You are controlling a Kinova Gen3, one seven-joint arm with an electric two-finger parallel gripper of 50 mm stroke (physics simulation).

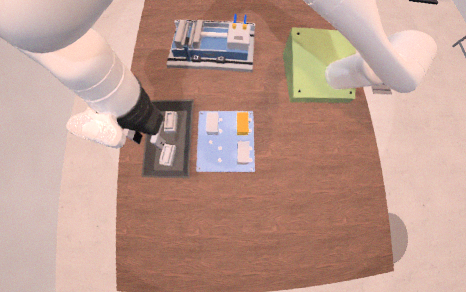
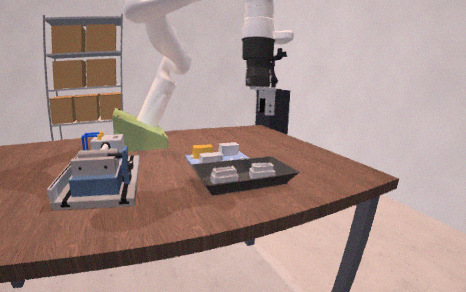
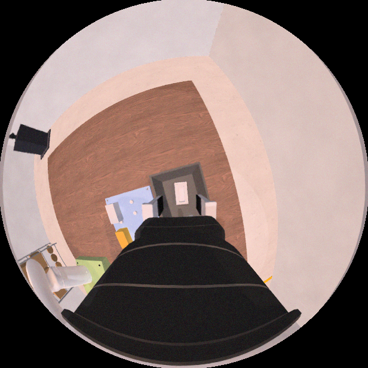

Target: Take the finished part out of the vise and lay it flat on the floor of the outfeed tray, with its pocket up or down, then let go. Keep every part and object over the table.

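Places are measured from the arm's base along level axes (x ahead, y left, z up), in centimetres.
Pixels of known places: gripper, fingertip midpoint: [image 1: 150, 142] [image 2: 266, 113]; arm's base at its link origin: [image 1: 337, 75] [image 2: 146, 123].
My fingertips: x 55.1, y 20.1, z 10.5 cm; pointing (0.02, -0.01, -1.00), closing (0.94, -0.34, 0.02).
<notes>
For each thing: its top centre in the pictures, then the offset to it from my fingertips.
- vise at its top centre: [image 2: 99, 145] [image 1: 210, 29] dx -15.2, dy -39.3, dz -7.8 cm
- light blue plate at its top centre: [image 1: 225, 140] [image 2: 221, 160] dx -16.9, dy -3.7, dz -16.9 cm
- orange block at its top centre: [image 1: 242, 121] [image 2: 202, 146] dx -22.3, dy -7.6, dz -13.3 cm
Two white parts lie in the dark outfeed tray [image 1: 190, 142] [image 2: 250, 186] [image 3: 175, 171]. One part [image 1: 167, 155] [image 2: 262, 170] [image 3: 181, 193] lies flat, slightly turned, with its recessed side up. The other part [image 1: 170, 121] [image 2: 224, 175] lies apart from it in the tray. My gripper [image 1: 147, 139] [image 2: 266, 111] [image 3: 179, 202] is open and empty, high above the tray, and touches neither part. The vise [image 1: 215, 52] [image 2: 95, 185] stands on its base with its two grey jaws close together; no white part shows between them.
A light blue plate [image 1: 207, 155] [image 3: 142, 199] beside the tray bears an orange block [image 1: 242, 123] [image 2: 202, 151] [image 3: 123, 238] and two white blocks. The green arm base [image 1: 315, 47] [image 2: 140, 136] stands on the table. A dark cabinet [image 2: 281, 117] [image 3: 31, 139] stands behind the table.
</notes>
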